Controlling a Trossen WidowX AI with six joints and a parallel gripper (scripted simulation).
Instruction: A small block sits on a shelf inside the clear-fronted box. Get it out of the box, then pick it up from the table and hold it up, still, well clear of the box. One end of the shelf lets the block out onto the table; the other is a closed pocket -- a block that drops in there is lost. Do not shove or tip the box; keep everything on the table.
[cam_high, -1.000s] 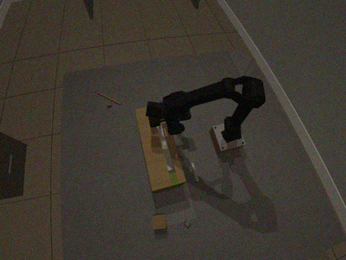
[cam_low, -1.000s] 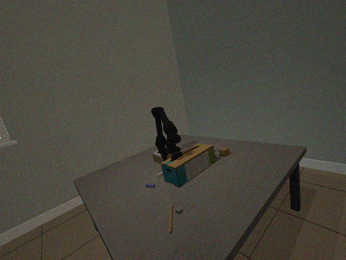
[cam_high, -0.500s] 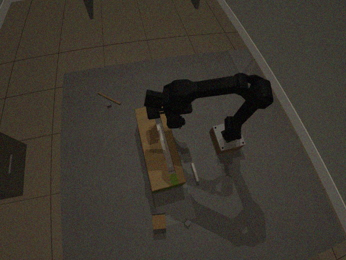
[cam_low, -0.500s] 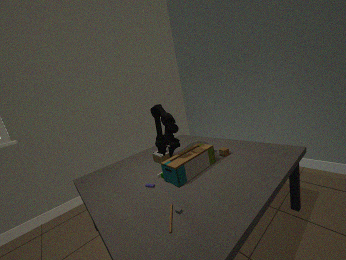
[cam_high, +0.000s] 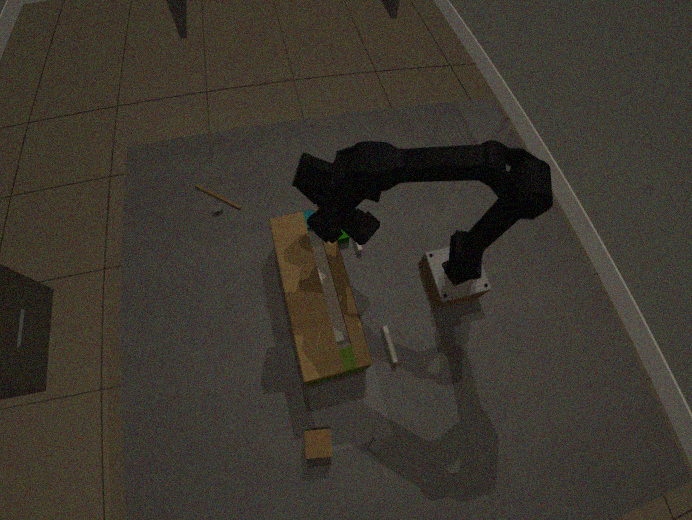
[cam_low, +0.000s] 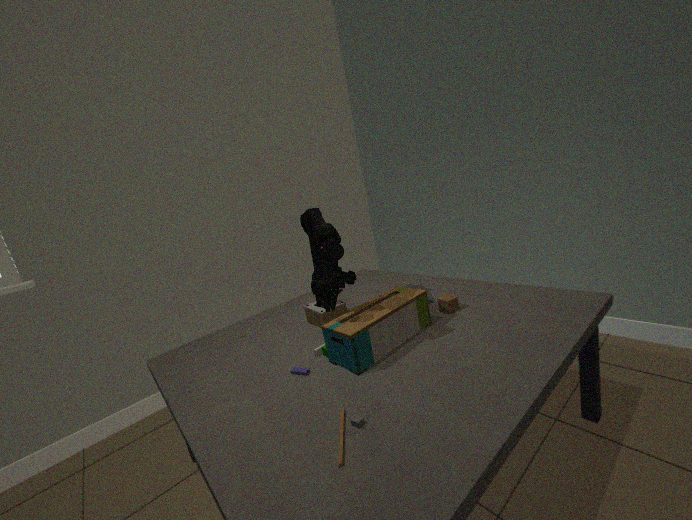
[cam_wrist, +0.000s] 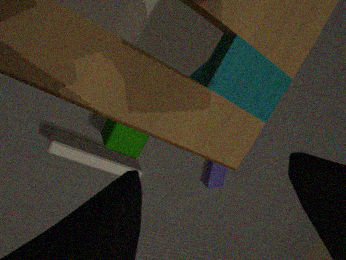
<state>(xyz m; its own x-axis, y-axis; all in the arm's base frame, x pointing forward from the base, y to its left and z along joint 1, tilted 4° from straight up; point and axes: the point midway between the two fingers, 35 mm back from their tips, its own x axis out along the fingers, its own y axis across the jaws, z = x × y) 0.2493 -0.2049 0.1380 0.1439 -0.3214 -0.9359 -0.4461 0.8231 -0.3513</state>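
Now: gripper tip 150 mm above the green block, 40 mm past it and 10 mm to the left of it. Round my gripper tip: thin wooden stick: 270 mm to the right, 240 mm ahead, 160 mm below; long wooden-topped box: 140 mm to the left, 100 mm below, 50 mm ahead; purple piece: 160 mm below, 130 mm to the right, 60 mm behind.
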